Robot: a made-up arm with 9 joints.
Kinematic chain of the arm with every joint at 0, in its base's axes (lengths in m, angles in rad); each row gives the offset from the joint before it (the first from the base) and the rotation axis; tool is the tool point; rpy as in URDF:
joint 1: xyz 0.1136 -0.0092 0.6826 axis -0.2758 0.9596 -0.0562
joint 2: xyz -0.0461 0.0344 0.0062 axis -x
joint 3: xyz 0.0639 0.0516 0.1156 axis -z
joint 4: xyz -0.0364 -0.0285 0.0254 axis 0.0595 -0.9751 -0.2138
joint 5: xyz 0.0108 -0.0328 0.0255 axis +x
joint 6: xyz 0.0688 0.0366 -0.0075 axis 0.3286 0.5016 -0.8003
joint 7: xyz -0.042 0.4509 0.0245 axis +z
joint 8: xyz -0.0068 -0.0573 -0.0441 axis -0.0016 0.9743 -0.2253
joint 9: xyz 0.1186 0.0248 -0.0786 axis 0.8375 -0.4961 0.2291
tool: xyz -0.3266 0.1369 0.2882 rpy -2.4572 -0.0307 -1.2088
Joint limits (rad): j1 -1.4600..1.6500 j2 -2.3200..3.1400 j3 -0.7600..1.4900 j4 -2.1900..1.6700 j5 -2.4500..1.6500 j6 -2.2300..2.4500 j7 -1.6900..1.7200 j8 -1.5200..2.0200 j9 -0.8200..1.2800
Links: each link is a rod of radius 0.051 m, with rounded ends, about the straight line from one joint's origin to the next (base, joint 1, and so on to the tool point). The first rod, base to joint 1, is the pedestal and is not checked.
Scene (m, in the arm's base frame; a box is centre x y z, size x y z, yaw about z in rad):
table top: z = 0
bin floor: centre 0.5 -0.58 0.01 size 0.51 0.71 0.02 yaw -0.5
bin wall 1: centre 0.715 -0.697 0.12 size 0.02 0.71 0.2 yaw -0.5
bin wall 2: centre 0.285 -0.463 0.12 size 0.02 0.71 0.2 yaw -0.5
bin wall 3: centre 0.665 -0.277 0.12 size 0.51 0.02 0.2 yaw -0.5
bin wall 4: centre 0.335 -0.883 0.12 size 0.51 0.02 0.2 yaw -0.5
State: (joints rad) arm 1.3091 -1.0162 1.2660 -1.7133 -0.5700 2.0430 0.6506 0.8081 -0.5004
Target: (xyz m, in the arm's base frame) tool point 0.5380 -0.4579 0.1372
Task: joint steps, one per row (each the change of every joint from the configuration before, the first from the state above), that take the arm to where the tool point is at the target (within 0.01 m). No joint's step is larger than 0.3 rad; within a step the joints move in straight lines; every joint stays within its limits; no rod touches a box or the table.
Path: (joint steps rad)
1: 0.0303 -0.1741 -0.0032 -0.0686 0.0003 -0.2568 0.1086 -0.0674 0.0009
2: 0.0303 -0.1741 -0.0031 -0.0685 0.0002 -0.2567 0.1086 -0.0673 0.0009
3: 0.0303 -0.1741 -0.0032 -0.0686 0.0003 -0.2568 0.1087 -0.0674 0.0009
4: 0.0303 -0.1741 -0.0032 -0.0686 0.0003 -0.2567 0.1086 -0.0674 0.0010
5: 0.0303 -0.1741 -0.0032 -0.0686 0.0003 -0.2568 0.1086 -0.0673 0.0009
6: 0.0303 -0.1740 -0.0031 -0.0685 0.0002 -0.2567 0.1086 -0.0674 0.0009
7: 0.0796 0.0244 0.1215 -0.0011 0.0966 0.0402 -0.1526 0.1593 -0.1626
8: 0.0795 0.0244 0.1215 -0.0011 0.0965 0.0403 -0.1526 0.1592 -0.1625

